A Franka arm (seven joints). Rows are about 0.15 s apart.
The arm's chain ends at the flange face. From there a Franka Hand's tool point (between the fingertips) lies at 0.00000 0.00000 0.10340 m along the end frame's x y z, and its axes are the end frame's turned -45 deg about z.
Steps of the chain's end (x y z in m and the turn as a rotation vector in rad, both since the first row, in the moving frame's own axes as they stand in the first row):
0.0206 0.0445 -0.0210 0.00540 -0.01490 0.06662
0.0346 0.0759 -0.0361 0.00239 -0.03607 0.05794
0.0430 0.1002 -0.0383 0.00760 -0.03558 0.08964
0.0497 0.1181 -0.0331 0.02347 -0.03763 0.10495
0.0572 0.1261 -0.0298 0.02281 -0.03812 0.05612
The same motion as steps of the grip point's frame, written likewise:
-0.0175 0.0445 -0.0210 0.01435 -0.00672 0.06662
-0.0316 0.0753 -0.0362 0.02720 -0.02382 0.05794
-0.0423 0.0980 -0.0384 0.03053 -0.01978 0.08964
-0.0492 0.1141 -0.0332 0.04320 -0.01001 0.10495
-0.0497 0.1251 -0.0299 0.04308 -0.01083 0.05612

